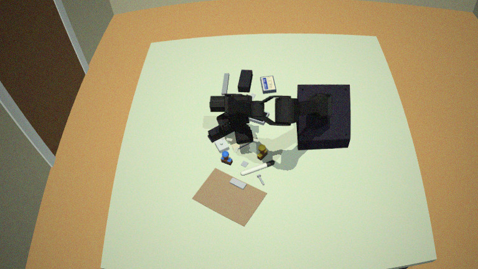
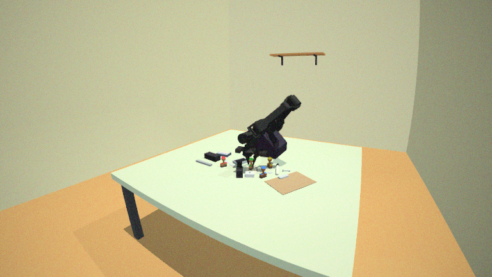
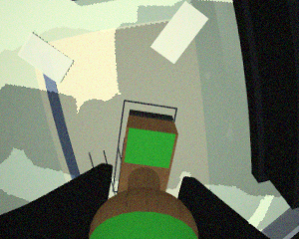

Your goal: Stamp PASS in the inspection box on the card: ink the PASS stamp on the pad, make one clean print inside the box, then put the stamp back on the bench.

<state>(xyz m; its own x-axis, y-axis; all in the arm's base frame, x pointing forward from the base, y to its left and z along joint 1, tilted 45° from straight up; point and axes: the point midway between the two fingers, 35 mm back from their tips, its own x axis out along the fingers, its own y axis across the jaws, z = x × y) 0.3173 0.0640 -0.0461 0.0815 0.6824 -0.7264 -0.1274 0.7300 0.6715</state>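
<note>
Right now the green stamp is right at my gripper tip. Round my gripper tip: ink pad (100 mm to the right, 60 mm behind, 20 mm below); yellow stamp (90 mm to the left, 70 mm behind, 10 mm below); cream card (30 mm below, 10 mm to the left).
</note>
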